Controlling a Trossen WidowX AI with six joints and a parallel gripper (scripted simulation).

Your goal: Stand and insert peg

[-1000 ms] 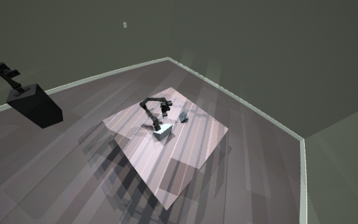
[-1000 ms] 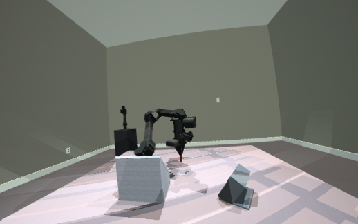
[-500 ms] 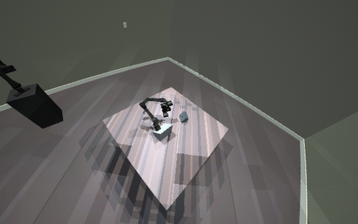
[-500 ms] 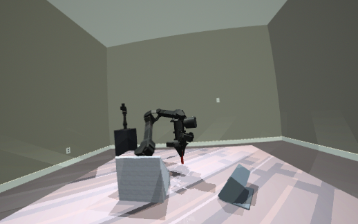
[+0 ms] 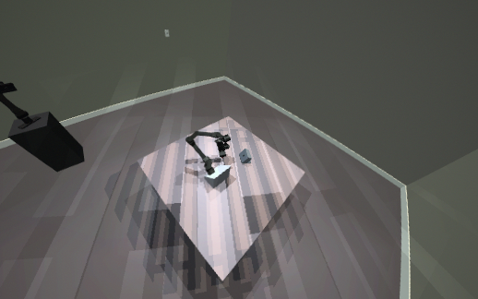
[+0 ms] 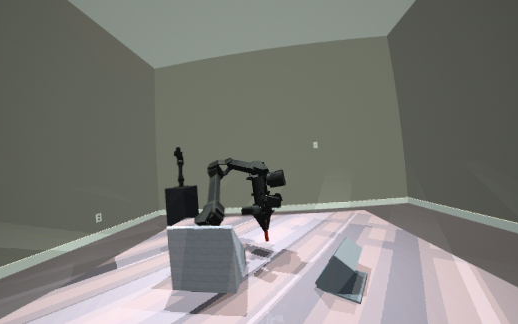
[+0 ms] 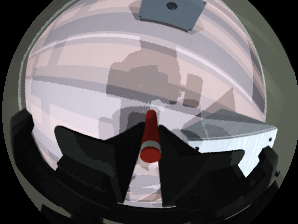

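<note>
Now: the panel 23 cm ahead of my gripper tip, 12 cm to the right of it and 6 cm below it. The rest, counted from my gripper tip: red peg: 2 cm above.
</note>
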